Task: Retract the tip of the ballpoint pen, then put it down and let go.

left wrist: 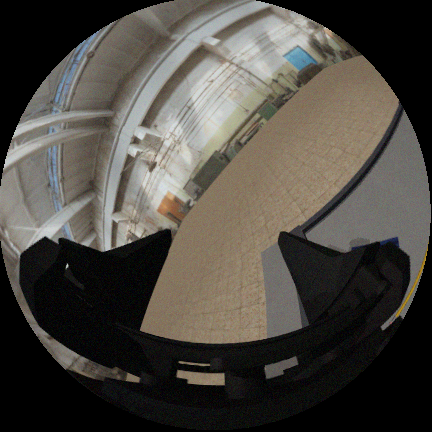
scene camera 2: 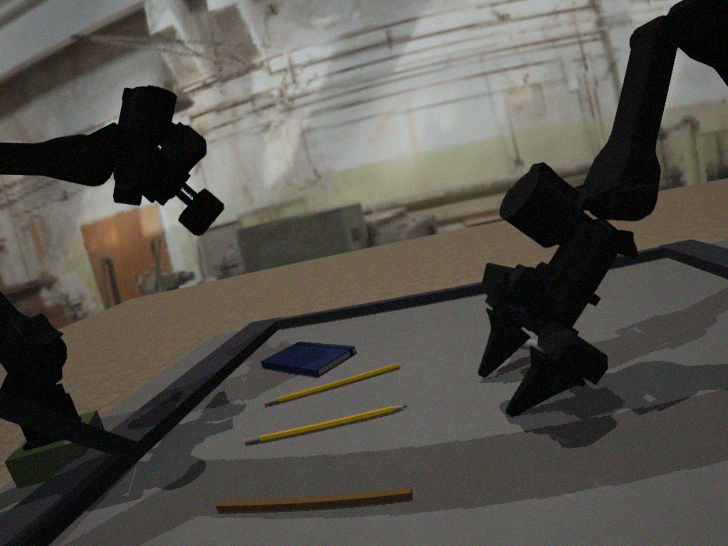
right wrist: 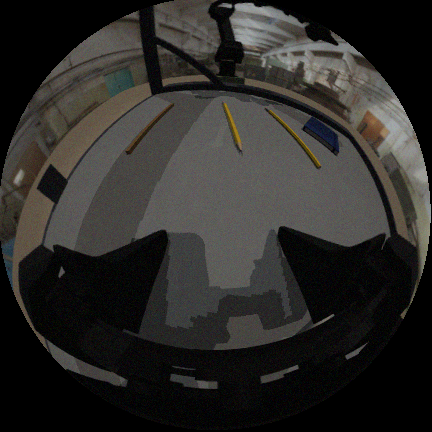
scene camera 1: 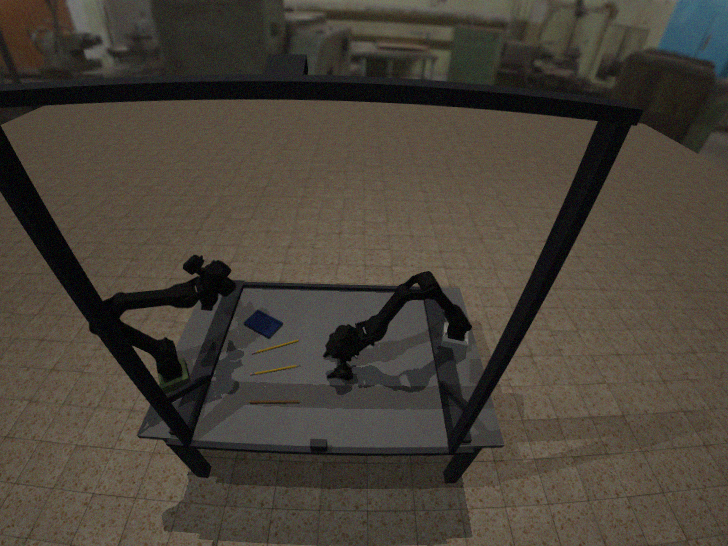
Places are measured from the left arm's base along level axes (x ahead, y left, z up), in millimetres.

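Pixels of known places: left gripper, fingertip midpoint: [left wrist: 226,236] [scene camera 2: 183,189]; right gripper, fingertip midpoint: [scene camera 2: 493,393] [right wrist: 223,234] [scene camera 1: 325,366]; left arm's base at its link origin: [right wrist: 226,75] [scene camera 1: 172,372]; right arm's base at its link origin: [scene camera 1: 456,333].
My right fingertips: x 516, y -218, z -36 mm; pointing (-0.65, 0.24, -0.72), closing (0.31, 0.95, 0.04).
For each thing: its middle in the pictures, then the offset to it from my right fingertips.
- pen at the middle of its body: [right wrist: 314,327] [scene camera 2: 542,346] dx +116, dy +47, dz +1 mm
- blue book at the middle of its body: [scene camera 2: 307,357] [right wrist: 322,131] [scene camera 1: 263,323] dx -136, dy +315, dz +2 mm
- brown stick at the middle of its body: [scene camera 2: 308,503] [right wrist: 154,120] [scene camera 1: 274,401] dx -221, dy -44, dz -1 mm
The pen [scene camera 2: 531,342] shows as a short whitish piece behind the right gripper's fingers in scene camera 2; the rest of it is hidden, and its tip cannot be seen. It does not show in the right wrist view. My right gripper [scene camera 1: 327,365] [scene camera 2: 496,394] [right wrist: 223,234] is open and empty, low over the table and tilted, its fingertips pointing down toward the left of the picture in scene camera 2. My left gripper [left wrist: 226,236] is open and empty, raised above the left table edge.
A blue book [scene camera 1: 263,323] [scene camera 2: 308,358] [right wrist: 322,134], two yellow pencils [scene camera 2: 335,384] [scene camera 2: 329,423] and a brown stick [scene camera 1: 274,402] [scene camera 2: 314,500] [right wrist: 150,127] lie to the left of the right gripper in both scene views. Dark frame posts [scene camera 1: 549,258] stand at the table's sides.
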